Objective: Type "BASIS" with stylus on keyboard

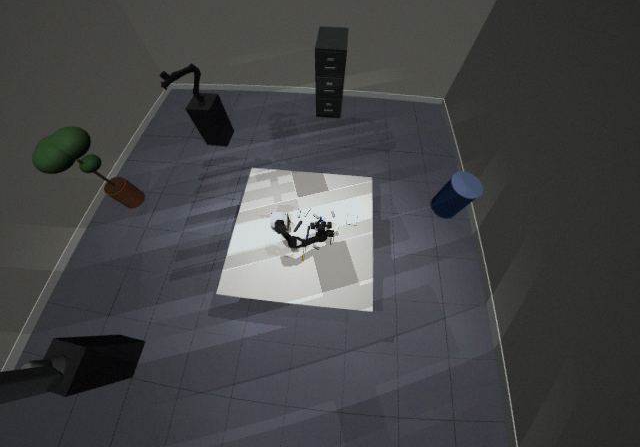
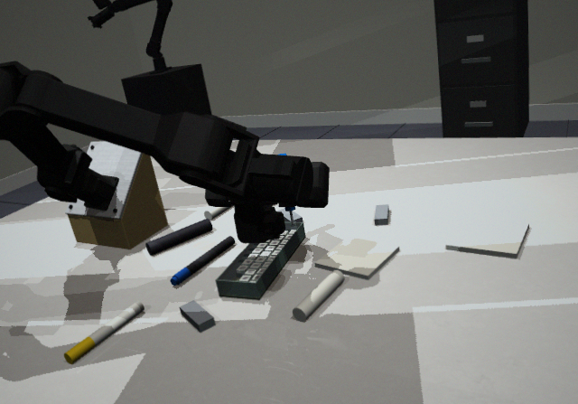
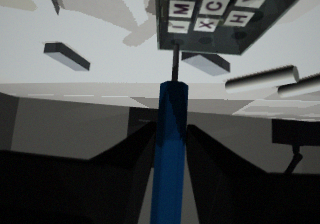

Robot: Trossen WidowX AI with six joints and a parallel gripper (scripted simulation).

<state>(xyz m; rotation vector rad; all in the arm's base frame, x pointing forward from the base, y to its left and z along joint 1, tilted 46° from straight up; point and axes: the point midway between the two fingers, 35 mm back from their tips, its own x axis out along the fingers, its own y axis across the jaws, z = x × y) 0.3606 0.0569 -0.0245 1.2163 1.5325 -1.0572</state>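
Now: the blue-tipped pen 140 mm to the right of my gripper tip, 100 mm behind it and 80 mm below it. Also, from my gripper tip: yellow-tipped pen: 320 mm to the right, 110 mm behind, 80 mm below; dark cylinder: 210 mm behind, 70 mm below, 60 mm to the right; blue stylus: 20 mm below.
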